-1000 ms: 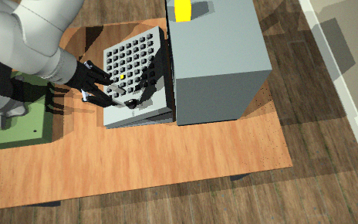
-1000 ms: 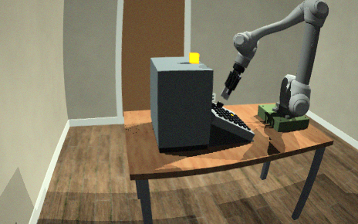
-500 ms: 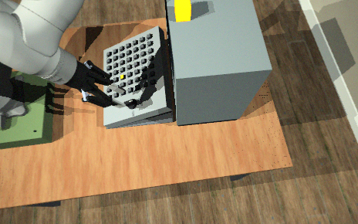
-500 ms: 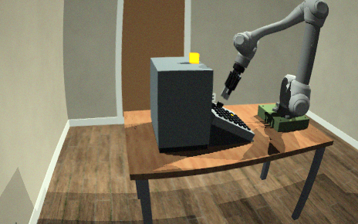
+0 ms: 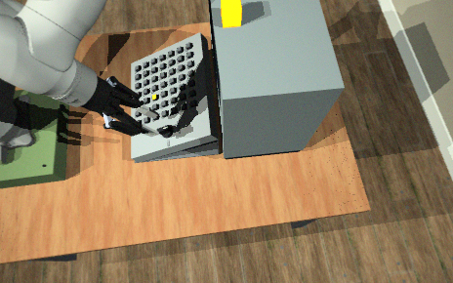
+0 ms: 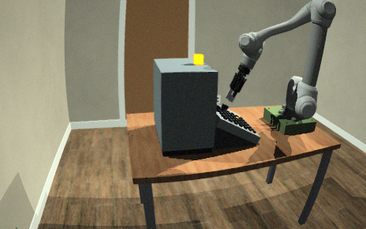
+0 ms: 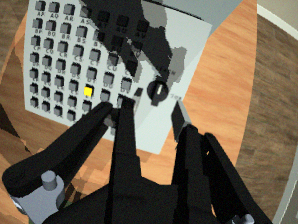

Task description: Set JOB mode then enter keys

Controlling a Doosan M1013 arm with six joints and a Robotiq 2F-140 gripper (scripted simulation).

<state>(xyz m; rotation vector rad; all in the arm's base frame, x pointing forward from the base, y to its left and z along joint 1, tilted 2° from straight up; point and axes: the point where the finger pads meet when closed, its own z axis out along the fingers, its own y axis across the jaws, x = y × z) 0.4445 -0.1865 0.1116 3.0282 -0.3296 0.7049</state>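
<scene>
Right now the black selector knob is 7 cm below my hand, 4 cm ahead of it and 1 cm to the right of it. The rest, counted from my hand: grey sloped keypad 12 cm below, 10 cm to the left, 8 cm ahead.
</scene>
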